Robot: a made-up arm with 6 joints. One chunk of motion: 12 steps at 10 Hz.
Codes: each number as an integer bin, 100 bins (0 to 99) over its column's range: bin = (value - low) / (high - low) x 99, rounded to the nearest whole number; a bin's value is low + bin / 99 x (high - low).
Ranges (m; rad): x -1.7..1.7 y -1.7..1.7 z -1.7..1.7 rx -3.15..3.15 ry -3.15..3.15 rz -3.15..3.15
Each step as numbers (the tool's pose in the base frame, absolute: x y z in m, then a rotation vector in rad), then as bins.
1 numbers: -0.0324 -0.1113 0.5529 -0.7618 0.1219 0.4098
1 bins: 49 46 66 38 51 56
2 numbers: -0.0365 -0.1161 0.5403 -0.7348 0.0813 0.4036
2 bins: 48 46 65 38 51 56
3 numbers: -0.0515 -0.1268 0.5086 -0.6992 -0.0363 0.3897
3 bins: 48 46 64 39 49 56
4 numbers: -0.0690 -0.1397 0.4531 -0.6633 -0.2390 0.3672
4 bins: 47 45 63 39 46 55
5 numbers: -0.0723 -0.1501 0.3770 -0.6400 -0.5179 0.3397
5 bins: 47 45 60 39 41 55
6 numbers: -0.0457 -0.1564 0.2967 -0.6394 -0.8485 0.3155
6 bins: 48 45 58 39 36 54
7 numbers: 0.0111 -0.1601 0.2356 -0.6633 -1.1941 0.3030
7 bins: 50 45 56 39 31 54
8 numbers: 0.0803 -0.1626 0.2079 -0.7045 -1.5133 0.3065
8 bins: 52 45 56 38 26 54
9 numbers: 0.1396 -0.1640 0.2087 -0.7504 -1.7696 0.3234
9 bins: 54 45 56 38 22 55
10 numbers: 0.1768 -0.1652 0.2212 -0.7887 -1.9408 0.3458
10 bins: 55 45 56 37 19 55
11 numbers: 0.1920 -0.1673 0.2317 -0.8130 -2.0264 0.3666
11 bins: 55 45 56 37 18 55
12 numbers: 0.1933 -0.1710 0.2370 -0.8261 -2.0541 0.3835
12 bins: 55 45 56 37 17 56
